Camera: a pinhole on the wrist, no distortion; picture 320 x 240 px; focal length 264.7 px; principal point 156.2 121.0 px. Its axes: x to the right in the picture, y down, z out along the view. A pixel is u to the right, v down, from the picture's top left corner.
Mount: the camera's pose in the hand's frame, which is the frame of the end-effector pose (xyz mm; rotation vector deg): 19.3 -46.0 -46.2 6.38 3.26 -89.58
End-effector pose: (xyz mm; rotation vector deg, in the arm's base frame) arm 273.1 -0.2 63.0 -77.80 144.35 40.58
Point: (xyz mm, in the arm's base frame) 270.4 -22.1 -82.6
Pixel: 142 220
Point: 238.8 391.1 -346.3
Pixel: 70 72
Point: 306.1 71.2 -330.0
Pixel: 174 168
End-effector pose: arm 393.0 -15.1 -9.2 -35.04 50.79 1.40
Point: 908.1 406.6 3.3
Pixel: 16 223
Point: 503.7 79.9 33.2
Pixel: 20 130
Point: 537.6 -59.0 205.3
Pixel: 273 50
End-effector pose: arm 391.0 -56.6 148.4 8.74 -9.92 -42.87
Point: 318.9 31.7 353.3
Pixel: 16 11
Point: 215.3 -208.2 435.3
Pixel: 212 121
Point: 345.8 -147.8 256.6
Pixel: 172 164
